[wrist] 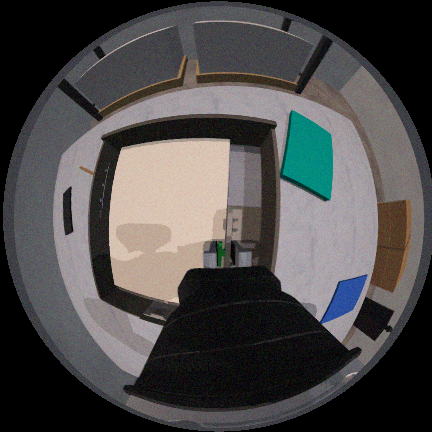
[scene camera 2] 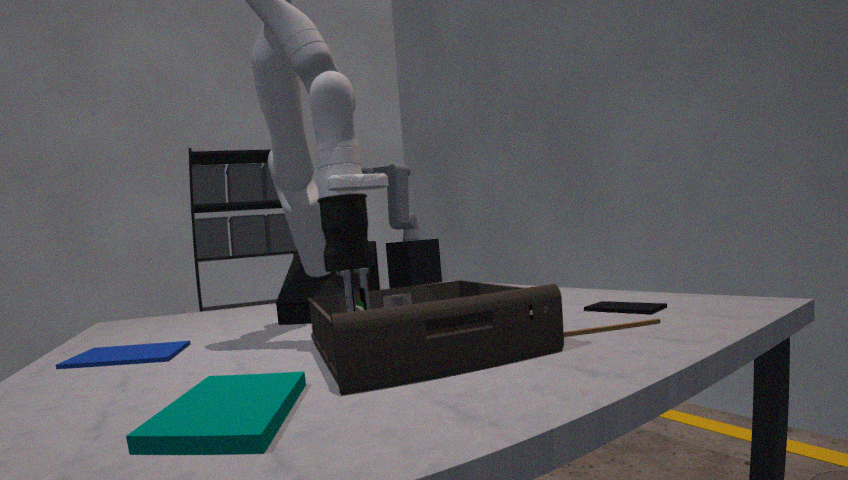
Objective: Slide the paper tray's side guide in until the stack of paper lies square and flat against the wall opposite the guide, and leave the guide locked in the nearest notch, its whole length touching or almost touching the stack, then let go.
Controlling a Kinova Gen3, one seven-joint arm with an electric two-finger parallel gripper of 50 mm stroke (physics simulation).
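The brown paper tray stands on the table. In the wrist view the cream stack of paper fills most of it; its left edge lies along the left wall, opposite the guide, with no clear gap. The thin side guide stands along the lower part of the stack's right edge, touching or almost touching it. Its green latch is between the fingers. My gripper points down into the tray and is shut on the guide at its latch. The gripper body hides the guide's near end; the notch engagement is not visible.
A teal slab and a blue slab lie beyond the guide-side wall. A black flat block and a thin wooden stick lie on the opposite side.
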